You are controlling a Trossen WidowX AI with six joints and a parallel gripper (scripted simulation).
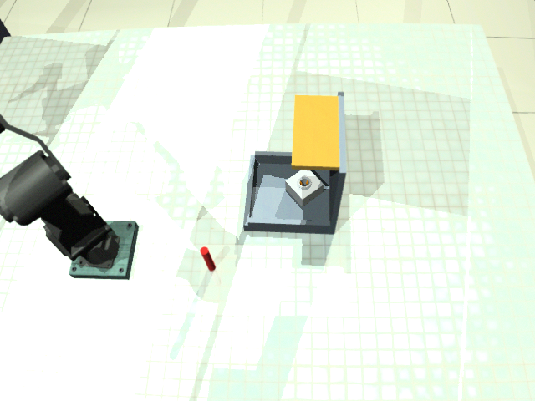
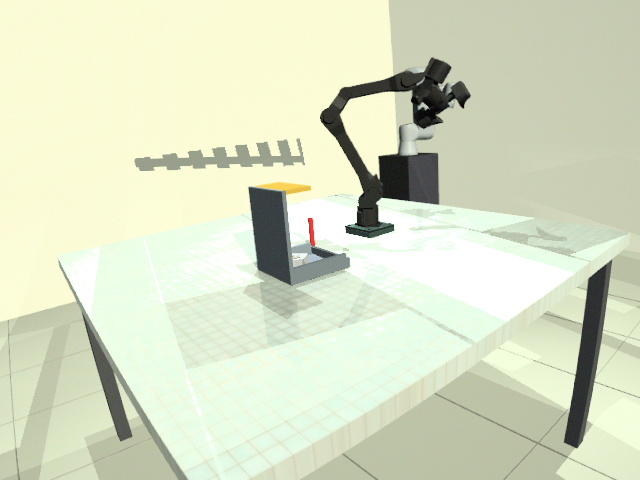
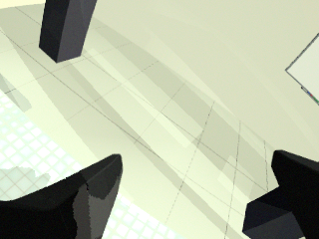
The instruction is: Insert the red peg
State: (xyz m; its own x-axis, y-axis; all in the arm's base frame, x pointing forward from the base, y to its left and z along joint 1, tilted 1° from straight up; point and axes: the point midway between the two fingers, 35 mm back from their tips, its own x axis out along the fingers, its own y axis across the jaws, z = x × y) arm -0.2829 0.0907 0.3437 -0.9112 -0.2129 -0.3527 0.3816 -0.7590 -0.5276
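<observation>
Now: the red peg 53 cm ahead of my gripper tip, 31 cm below it and 9 cm to the right of it. From my gripper tip the other things lie so: back wall: 74 cm ahead, 24 cm below, 8 cm to the left; then roof: 70 cm ahead, 14 cm below, 7 cm to the left.
</observation>
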